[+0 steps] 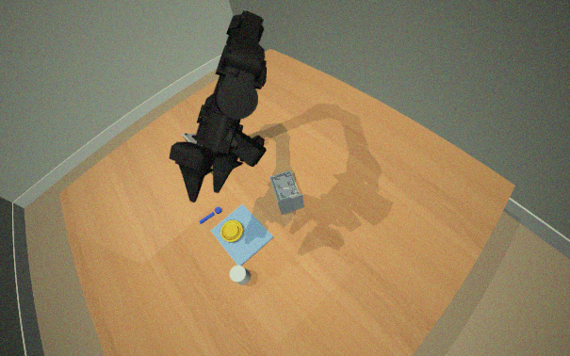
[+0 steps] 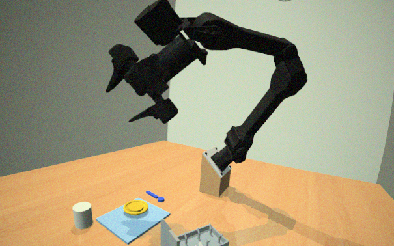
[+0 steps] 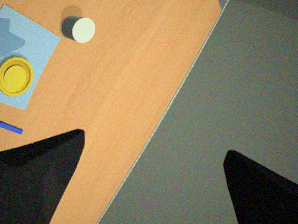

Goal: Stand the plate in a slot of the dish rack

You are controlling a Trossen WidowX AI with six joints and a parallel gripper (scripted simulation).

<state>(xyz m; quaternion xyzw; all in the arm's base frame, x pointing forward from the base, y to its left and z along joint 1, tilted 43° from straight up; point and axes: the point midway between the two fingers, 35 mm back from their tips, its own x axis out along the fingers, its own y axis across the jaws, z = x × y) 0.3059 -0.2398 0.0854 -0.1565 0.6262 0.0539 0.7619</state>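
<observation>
The yellow plate lies 280 mm below my gripper tip and 60 mm behind it. Round my gripper tip: grey dish rack (270 mm below, 200 mm to the left, 20 mm behind); then small blue spoon (290 mm below, 150 mm behind); then white cup (270 mm below, 70 mm to the right, 60 mm ahead).
</observation>
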